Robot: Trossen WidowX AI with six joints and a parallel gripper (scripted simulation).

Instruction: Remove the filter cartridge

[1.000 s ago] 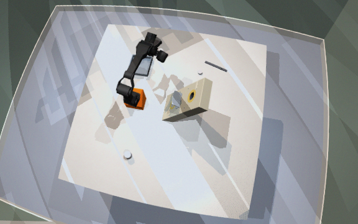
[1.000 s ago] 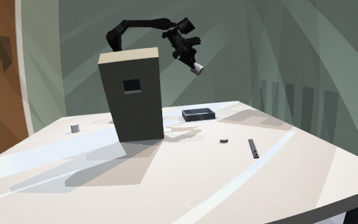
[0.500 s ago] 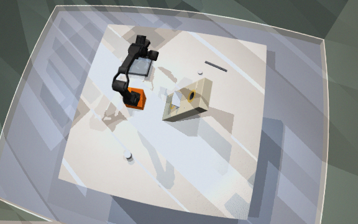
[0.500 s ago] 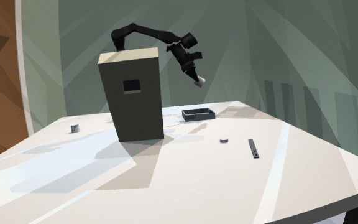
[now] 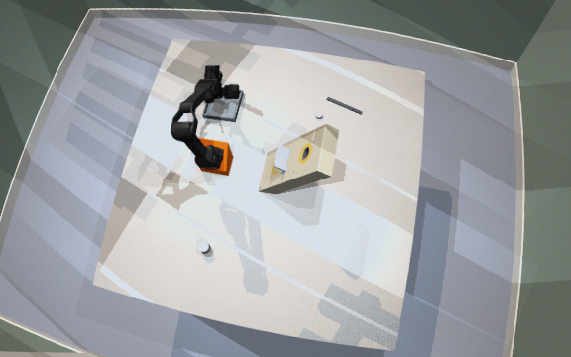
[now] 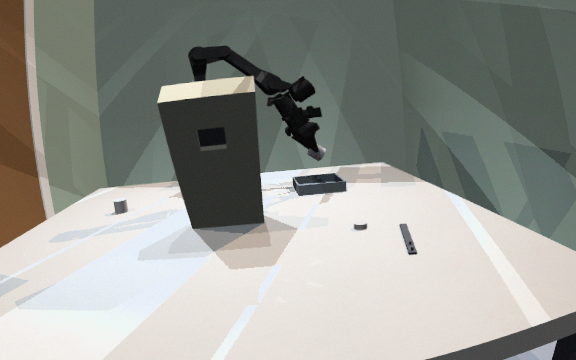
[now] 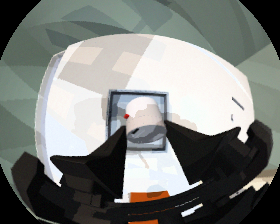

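Now: gripper tip right at the round pale filter cartridge. Also, from my gripper tip: small grey cylinder: 62 cm to the right, 16 cm ahead, 10 cm below; beige service panel: 42 cm ahead, 22 cm to the right, 5 cm above; dark-rimmed tray: 11 cm below, 1 cm to the left, 1 cm behind.
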